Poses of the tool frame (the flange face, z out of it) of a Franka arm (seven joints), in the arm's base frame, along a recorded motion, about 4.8 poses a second.
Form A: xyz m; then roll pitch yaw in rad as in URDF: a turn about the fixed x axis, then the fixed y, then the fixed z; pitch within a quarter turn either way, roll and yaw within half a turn.
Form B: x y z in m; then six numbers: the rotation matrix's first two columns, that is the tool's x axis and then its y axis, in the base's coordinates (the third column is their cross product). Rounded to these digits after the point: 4 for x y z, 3 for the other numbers.
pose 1, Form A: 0.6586 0.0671 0.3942 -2.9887 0.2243 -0.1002
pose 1, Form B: 0.6586 0.0671 0.3942 0.970 -0.098 -0.222 -0.133 -0.980 -0.148
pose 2, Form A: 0.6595 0.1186 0.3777 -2.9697 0.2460 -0.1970
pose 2, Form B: 0.6595 0.1186 0.3777 0.951 -0.190 -0.244 -0.234 -0.958 -0.166
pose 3, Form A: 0.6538 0.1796 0.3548 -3.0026 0.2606 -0.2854
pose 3, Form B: 0.6538 0.1796 0.3548 0.927 -0.272 -0.258 -0.313 -0.940 -0.134
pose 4, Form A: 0.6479 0.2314 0.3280 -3.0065 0.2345 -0.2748
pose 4, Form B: 0.6479 0.2314 0.3280 0.936 -0.264 -0.232 -0.299 -0.945 -0.131
